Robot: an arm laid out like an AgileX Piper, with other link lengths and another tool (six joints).
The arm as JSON. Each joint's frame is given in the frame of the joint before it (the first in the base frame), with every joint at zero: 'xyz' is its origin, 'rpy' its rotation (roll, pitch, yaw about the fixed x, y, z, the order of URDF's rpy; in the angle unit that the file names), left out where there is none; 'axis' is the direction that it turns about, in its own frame. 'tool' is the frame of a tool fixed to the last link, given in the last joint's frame.
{
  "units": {
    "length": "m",
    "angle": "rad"
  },
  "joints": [
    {
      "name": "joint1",
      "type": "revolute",
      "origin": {
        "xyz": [
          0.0,
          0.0,
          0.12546
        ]
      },
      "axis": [
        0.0,
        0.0,
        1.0
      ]
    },
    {
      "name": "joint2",
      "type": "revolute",
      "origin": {
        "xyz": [
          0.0,
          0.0,
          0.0
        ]
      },
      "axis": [
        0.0,
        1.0,
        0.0
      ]
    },
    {
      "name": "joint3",
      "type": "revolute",
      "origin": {
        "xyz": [
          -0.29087,
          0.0,
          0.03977
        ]
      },
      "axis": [
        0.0,
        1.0,
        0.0
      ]
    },
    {
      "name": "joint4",
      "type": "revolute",
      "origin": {
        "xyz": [
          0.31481,
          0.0,
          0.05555
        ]
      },
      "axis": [
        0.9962,
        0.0,
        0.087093
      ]
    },
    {
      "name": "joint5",
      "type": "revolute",
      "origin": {
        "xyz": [
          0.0,
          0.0,
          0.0
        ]
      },
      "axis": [
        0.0,
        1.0,
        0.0
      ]
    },
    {
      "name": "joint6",
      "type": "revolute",
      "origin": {
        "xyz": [
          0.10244,
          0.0,
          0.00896
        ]
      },
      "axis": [
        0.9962,
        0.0,
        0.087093
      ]
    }
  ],
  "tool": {
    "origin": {
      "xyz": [
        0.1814,
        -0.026,
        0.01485
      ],
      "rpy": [
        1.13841,
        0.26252,
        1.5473
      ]
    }
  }
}
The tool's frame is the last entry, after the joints.
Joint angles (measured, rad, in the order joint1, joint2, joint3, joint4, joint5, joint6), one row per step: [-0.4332 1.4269 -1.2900 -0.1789 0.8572 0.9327]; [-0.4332 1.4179 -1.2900 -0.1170 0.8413 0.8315]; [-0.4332 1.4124 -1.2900 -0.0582 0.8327 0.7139]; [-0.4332 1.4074 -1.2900 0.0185 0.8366 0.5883]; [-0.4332 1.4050 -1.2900 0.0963 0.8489 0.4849]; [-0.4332 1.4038 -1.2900 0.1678 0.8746 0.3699]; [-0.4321 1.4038 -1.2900 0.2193 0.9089 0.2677]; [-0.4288 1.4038 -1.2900 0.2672 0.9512 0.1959]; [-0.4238 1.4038 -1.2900 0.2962 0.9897 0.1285]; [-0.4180 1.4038 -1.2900 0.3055 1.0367 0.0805]
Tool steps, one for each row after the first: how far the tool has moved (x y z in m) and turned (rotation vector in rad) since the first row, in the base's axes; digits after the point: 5 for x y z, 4 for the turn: [0.00893 0.00939 0.00511 -0.0070 -0.0116 0.0776]; [0.01637 0.01816 0.00854 -0.0243 -0.0101 0.1662]; [0.02315 0.03149 0.01008 -0.0275 -0.0083 0.2594]; [0.02866 0.04648 0.00979 -0.0148 -0.0107 0.3367]; [0.03148 0.06183 0.00798 -0.0078 -0.0003 0.4267]; [0.03116 0.07538 0.00473 -0.0051 0.0205 0.5128]; [0.02900 0.09131 0.00064 0.0169 0.0374 0.5823]; [0.02589 0.10393 -0.00291 0.0243 0.0595 0.6515]; [0.01869 0.11433 -0.00824 0.0344 0.0952 0.7101]
